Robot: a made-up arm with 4 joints.
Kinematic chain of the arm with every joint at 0, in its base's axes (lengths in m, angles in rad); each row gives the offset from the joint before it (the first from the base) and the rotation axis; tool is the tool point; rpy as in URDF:
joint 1: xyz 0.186 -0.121 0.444 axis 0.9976 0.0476 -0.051
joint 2: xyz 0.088 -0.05 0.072 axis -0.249 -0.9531 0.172
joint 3: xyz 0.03 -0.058 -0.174 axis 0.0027 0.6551 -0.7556
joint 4: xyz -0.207 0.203 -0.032 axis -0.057 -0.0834 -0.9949
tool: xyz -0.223 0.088 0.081 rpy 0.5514 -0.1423 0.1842
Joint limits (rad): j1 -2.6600..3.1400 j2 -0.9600..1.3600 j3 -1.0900..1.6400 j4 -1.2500..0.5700
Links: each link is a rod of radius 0.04 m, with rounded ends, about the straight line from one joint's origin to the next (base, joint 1, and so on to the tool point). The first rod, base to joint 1, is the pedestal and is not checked.
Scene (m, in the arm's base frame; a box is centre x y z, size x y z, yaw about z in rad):
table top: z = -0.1
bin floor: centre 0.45 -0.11 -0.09 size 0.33 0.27 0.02 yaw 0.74
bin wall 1: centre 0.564 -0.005 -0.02 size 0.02 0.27 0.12 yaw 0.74
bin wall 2: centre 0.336 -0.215 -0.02 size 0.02 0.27 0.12 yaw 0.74
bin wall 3: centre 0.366 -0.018 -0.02 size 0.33 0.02 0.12 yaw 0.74
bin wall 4: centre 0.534 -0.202 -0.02 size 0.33 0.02 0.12 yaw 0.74
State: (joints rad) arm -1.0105 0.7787 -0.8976 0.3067
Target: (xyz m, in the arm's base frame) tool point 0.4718 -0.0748 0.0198
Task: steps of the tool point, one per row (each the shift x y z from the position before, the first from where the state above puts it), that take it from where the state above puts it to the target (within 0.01 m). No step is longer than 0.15 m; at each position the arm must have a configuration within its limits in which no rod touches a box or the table.
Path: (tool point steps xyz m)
1: -0.0928 0.0548 -0.0202
2: -0.0763 0.0764 -0.0193
3: -0.0538 0.0928 -0.0175
4: -0.0273 0.1026 -0.0146
5: -0.0065 0.1081 -0.0265
6: 0.0376 0.0923 -0.0407
7: 0.0767 0.0640 -0.0448
8: 0.1058 0.0288 -0.0346
9: 0.1220 -0.0050 -0.0093
10: 0.1225 -0.0297 0.0277
11: -0.0088 -0.0080 -0.0530
12: -0.0040 -0.0076 -0.0379
13: 0.0037 0.0004 -0.0241
14: 0.0091 0.0152 -0.0122

